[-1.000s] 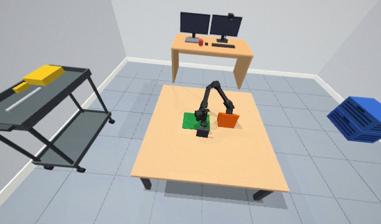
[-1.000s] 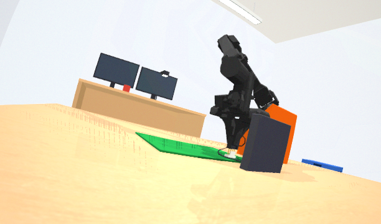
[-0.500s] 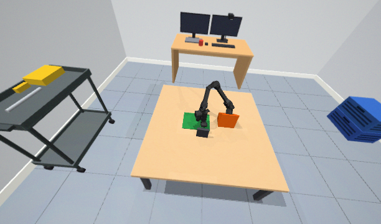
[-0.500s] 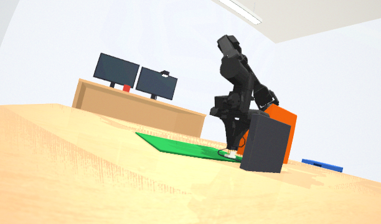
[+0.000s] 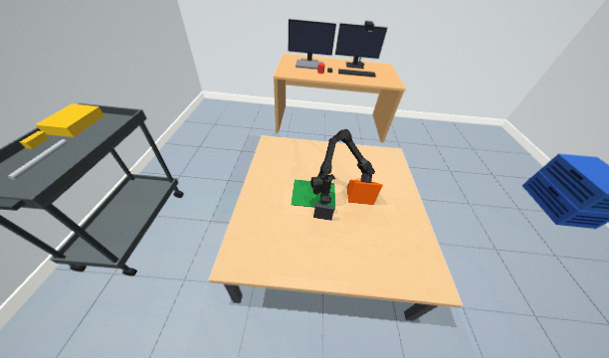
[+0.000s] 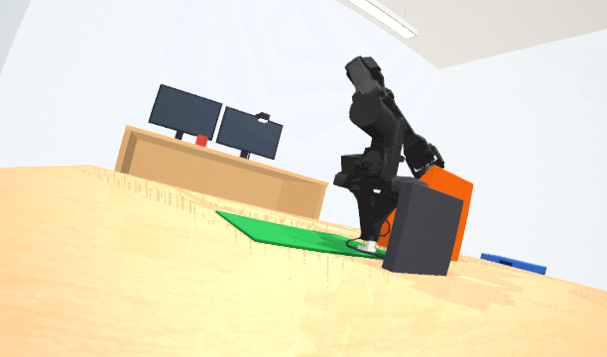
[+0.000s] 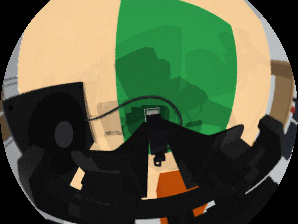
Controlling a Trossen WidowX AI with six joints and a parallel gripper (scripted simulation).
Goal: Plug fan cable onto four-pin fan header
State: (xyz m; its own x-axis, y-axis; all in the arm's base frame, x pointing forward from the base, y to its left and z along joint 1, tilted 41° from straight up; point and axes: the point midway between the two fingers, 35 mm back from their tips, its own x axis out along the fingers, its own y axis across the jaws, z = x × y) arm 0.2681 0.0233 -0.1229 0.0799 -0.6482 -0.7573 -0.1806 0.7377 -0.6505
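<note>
My gripper tip is now 30 mm above the white four-pin header and 10 mm past it. Also, from my gripper tip: green board: 70 mm to the right, 70 mm ahead, 50 mm below; then black fan: 120 mm to the left, 30 mm above, 10 mm behind; then black plug: 10 mm behind, 10 mm above.
</note>
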